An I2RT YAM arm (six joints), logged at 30 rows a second.
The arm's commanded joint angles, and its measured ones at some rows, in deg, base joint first. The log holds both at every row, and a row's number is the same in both.
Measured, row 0:
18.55, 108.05, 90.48, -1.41, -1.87, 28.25
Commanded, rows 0 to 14:
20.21, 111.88, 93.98, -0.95, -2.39, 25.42
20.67, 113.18, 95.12, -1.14, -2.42, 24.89
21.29, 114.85, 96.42, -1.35, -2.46, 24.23
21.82, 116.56, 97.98, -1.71, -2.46, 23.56
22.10, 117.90, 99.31, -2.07, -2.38, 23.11
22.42, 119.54, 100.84, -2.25, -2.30, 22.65
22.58, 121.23, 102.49, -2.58, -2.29, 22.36
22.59, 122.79, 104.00, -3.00, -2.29, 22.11
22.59, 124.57, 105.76, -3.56, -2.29, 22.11
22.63, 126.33, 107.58, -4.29, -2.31, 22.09
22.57, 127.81, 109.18, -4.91, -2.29, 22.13
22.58, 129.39, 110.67, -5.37, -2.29, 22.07
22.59, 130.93, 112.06, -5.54, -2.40, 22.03
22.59, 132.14, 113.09, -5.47, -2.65, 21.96
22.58, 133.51, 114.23, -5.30, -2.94, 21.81
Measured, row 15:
22.50, 131.37, 111.85, -5.13, -3.09, 22.87
